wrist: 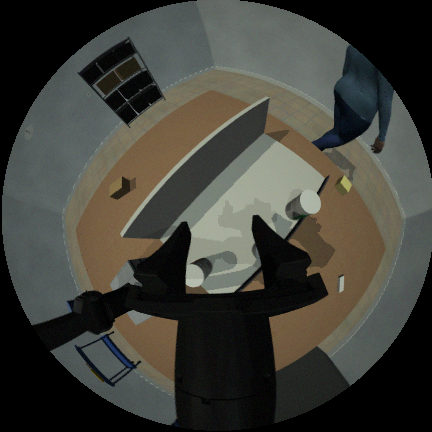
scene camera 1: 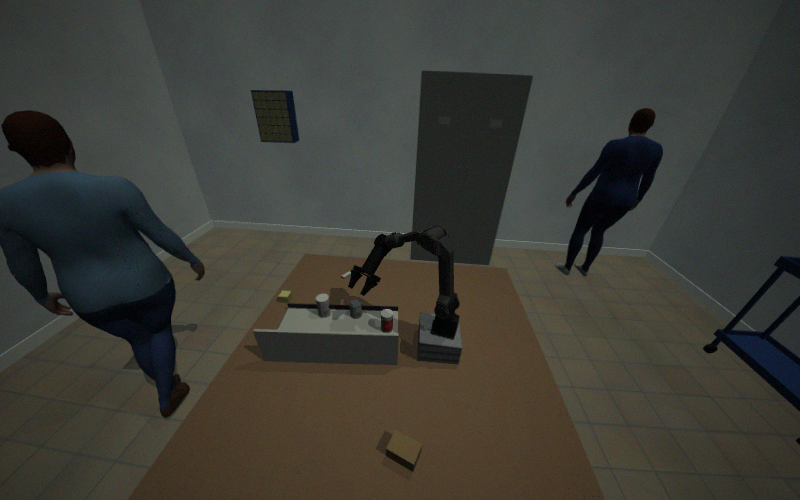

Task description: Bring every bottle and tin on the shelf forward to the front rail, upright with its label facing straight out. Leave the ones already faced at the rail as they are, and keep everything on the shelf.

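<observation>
The white shelf (scene camera 1: 300,323) (wrist: 282,167) has a dark front rail (scene camera 1: 377,307) and a tall back panel (scene camera 1: 330,347) (wrist: 200,165). A pale-topped grey tin (scene camera 1: 322,305) (wrist: 309,202) stands upright at the rail, at the end far from the arm's base. A smaller grey item (scene camera 1: 355,309) (wrist: 255,250) stands near the rail mid-shelf, mostly hidden by a finger in the wrist view. A red tin with a white top (scene camera 1: 387,321) (wrist: 195,276) stands upright farther back, at the end near the base. Label directions cannot be told. My gripper (scene camera 1: 358,289) (wrist: 219,224) is open and empty above the shelf.
The arm's base stands on a grey block (scene camera 1: 439,349) beside the shelf. A yellow block (scene camera 1: 284,295) (wrist: 343,185), a small white object (scene camera 1: 346,274) (wrist: 341,283) and a tan block (scene camera 1: 404,449) (wrist: 120,188) lie around it. One person (scene camera 1: 88,235) (wrist: 355,105) stands beyond the shelf's far end.
</observation>
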